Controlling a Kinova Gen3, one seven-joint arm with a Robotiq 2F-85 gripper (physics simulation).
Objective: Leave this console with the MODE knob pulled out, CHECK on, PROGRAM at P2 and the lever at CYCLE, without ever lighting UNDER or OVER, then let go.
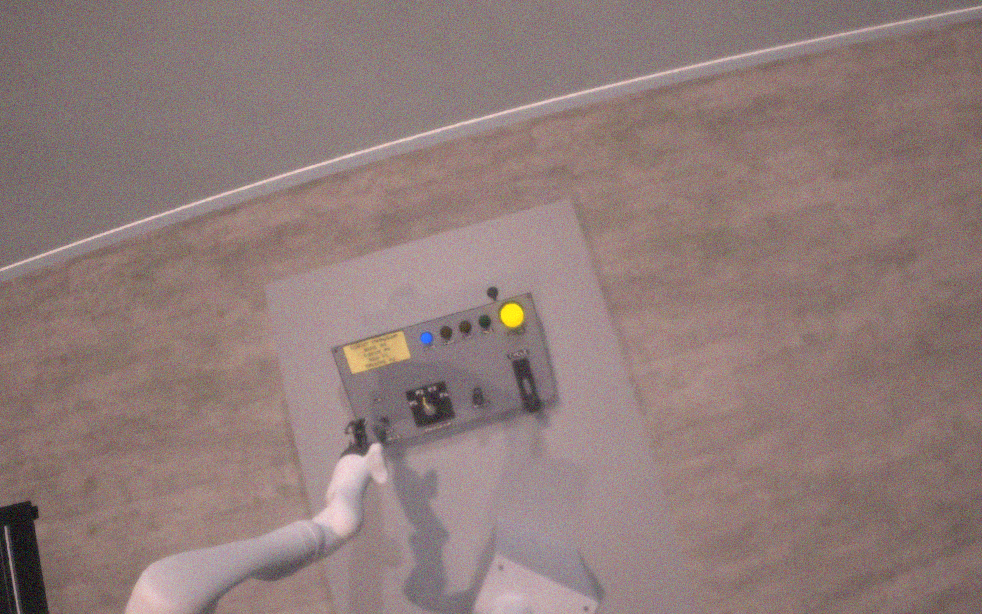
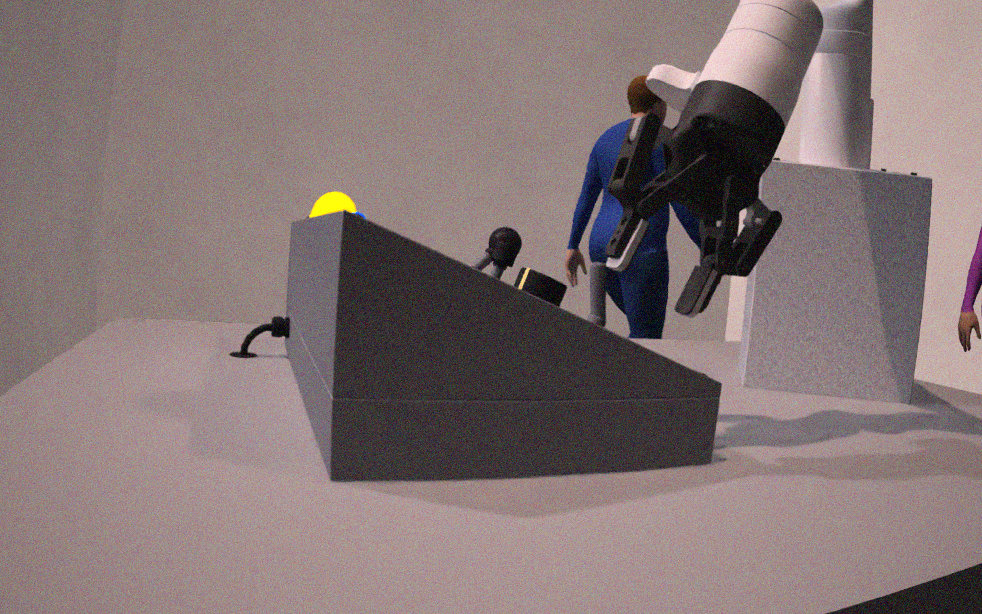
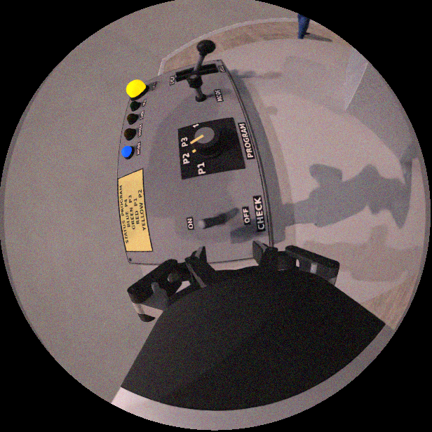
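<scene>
The grey console (image 1: 448, 369) (image 2: 521, 362) (image 3: 165, 200) has its yellow STATUS lamp (image 1: 511, 315) (image 2: 333, 204) (image 3: 136, 89) and blue lamp (image 1: 426, 338) (image 3: 127, 151) lit. The UNDER lamp (image 3: 130, 133) and OVER lamp (image 3: 132, 118) are dark. The MODE knob (image 1: 477, 396) (image 3: 194, 80) stands raised on a visible stem. The PROGRAM knob (image 2: 540, 286) (image 3: 205, 135) seems to point at P2. The CHECK toggle (image 2: 597, 293) (image 3: 215, 220) seems to lean toward ON. The lever's ball (image 2: 504, 246) (image 3: 205, 47) leans toward HOLD. My gripper (image 1: 368, 429) (image 2: 660, 278) (image 3: 229, 251) is open, above the console's CHECK end, touching nothing.
A yellow label (image 1: 377, 351) (image 3: 135, 210) lists the status colours. A cable (image 2: 254, 334) leaves the console's back. The robot's pedestal (image 2: 832, 289) stands beyond the low front edge. A person in blue (image 2: 615, 181) stands in the background.
</scene>
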